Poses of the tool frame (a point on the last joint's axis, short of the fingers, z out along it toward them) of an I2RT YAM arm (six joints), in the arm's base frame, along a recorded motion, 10 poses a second.
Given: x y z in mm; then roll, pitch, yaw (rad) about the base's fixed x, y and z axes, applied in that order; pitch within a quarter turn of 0, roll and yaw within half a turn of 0.
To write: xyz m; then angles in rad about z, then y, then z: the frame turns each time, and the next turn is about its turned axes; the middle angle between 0 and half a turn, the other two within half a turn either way. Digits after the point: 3 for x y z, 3 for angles.
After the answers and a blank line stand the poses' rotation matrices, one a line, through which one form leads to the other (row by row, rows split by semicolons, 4 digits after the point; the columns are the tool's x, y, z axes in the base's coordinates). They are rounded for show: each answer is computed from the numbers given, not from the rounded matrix.
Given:
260 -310 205 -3.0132 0.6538 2.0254
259 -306 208 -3.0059 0.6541 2.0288
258 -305 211 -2.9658 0.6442 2.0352
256 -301 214 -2.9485 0.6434 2.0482
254 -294 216 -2.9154 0.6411 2.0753
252 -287 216 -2.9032 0.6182 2.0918
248 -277 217 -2.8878 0.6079 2.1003
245 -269 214 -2.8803 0.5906 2.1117
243 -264 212 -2.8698 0.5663 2.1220
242 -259 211 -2.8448 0.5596 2.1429
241 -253 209 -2.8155 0.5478 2.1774
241 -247 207 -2.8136 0.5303 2.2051
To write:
0.260 -0.310 0.205 -1.325 2.477 -0.166
0.259 -0.306 0.208 -1.334 2.476 -0.175
0.258 -0.305 0.211 -1.394 2.477 -0.229
0.256 -0.301 0.214 -1.408 2.474 -0.251
0.254 -0.294 0.216 -1.434 2.467 -0.292
0.252 -0.287 0.216 -1.447 2.485 -0.321
0.248 -0.277 0.217 -1.468 2.489 -0.346
0.245 -0.269 0.214 -1.478 2.502 -0.368
0.243 -0.264 0.212 -1.499 2.520 -0.400
0.242 -0.259 0.211 -1.521 2.516 -0.437
0.241 -0.253 0.209 -1.540 2.513 -0.484
0.241 -0.247 0.207 -1.529 2.526 -0.502

-0.3486 0.9252 0.1498; 0.7132 0.3655 -0.5982; -0.6082 -0.1016 -0.7872
-0.3509 0.9251 0.1452; 0.7118 0.3643 -0.6005; -0.6084 -0.1074 -0.7863
-0.3581 0.9274 0.1085; 0.7149 0.3471 -0.6070; -0.6006 -0.1398 -0.7873
-0.3676 0.9246 0.1001; 0.7106 0.3487 -0.6111; -0.5999 -0.1535 -0.7852
-0.3874 0.9180 0.0854; 0.7016 0.3536 -0.6186; -0.5981 -0.1797 -0.7810
-0.4056 0.9109 0.0755; 0.7068 0.3650 -0.6060; -0.5796 -0.1924 -0.7919
-0.4146 0.9078 0.0626; 0.7084 0.3652 -0.6040; -0.5711 -0.2061 -0.7946
-0.4277 0.9022 0.0555; 0.7120 0.3741 -0.5942; -0.5569 -0.2146 -0.8024
-0.4420 0.8961 0.0420; 0.7189 0.3818 -0.5809; -0.5365 -0.2266 -0.8129
-0.4588 0.8881 0.0290; 0.7125 0.3872 -0.5851; -0.5308 -0.2478 -0.8104
-0.4867 0.8734 0.0181; 0.7014 0.4030 -0.5880; -0.5208 -0.2735 -0.8087
-0.5112 0.8591 0.0243; 0.6949 0.4298 -0.5766; -0.5058 -0.2779 -0.8167

